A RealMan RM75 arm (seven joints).
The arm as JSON. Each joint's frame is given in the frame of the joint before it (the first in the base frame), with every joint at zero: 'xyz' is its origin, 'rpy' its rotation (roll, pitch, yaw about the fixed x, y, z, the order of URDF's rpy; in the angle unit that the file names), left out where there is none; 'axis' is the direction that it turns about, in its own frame. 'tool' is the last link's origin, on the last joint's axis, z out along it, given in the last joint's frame.
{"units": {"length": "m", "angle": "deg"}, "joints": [
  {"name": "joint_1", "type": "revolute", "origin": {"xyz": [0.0, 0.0, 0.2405]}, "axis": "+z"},
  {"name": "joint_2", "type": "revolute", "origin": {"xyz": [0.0, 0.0, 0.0]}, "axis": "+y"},
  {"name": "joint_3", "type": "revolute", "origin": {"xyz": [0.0, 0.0, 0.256]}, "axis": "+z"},
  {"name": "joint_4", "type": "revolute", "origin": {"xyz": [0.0, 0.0, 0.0]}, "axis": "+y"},
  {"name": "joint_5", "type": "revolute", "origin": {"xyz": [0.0, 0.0, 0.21]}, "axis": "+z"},
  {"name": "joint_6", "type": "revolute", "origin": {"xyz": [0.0, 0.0, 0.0]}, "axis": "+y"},
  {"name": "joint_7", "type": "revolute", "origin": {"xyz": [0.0, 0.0, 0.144]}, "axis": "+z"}
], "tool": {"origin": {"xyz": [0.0, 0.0, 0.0]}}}
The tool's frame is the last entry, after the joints.
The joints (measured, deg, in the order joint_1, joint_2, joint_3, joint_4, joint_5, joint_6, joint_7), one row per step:
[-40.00, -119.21, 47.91, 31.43, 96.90, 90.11, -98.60]
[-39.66, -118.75, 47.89, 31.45, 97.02, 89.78, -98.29]
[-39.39, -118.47, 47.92, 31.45, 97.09, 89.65, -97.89]
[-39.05, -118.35, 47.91, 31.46, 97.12, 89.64, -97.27]
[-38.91, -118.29, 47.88, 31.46, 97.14, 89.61, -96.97]
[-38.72, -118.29, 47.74, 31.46, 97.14, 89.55, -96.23]
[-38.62, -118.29, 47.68, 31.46, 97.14, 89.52, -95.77]
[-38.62, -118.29, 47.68, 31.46, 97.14, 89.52, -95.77]
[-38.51, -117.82, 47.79, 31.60, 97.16, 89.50, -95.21]
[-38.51, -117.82, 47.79, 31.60, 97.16, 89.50, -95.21]
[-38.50, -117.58, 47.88, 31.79, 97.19, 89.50, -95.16]
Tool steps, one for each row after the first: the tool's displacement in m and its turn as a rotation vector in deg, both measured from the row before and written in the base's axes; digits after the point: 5 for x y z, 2 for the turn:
[-0.00425, 0.00093, 0.00277, 0.67, 0.66, 0.32]
[-0.00290, 0.00010, 0.00158, 0.46, 0.45, 0.04]
[-0.00261, -0.00073, 0.00078, 0.47, 0.28, -0.12]
[-0.00117, -0.00020, 0.00043, 0.25, 0.14, -0.05]
[-0.00136, -0.00028, 0.00034, 0.59, 0.14, -0.25]
[-0.00071, -0.00017, 0.00015, 0.34, 0.10, -0.19]
[0.00000, 0.00000, 0.00000, 0.00, 0.00, 0.00]
[-0.00201, 0.00100, 0.00313, 0.66, 0.65, -0.44]
[0.00000, 0.00000, 0.00000, 0.00, 0.00, 0.00]
[-0.00050, 0.00076, 0.00181, 0.23, 0.34, -0.20]

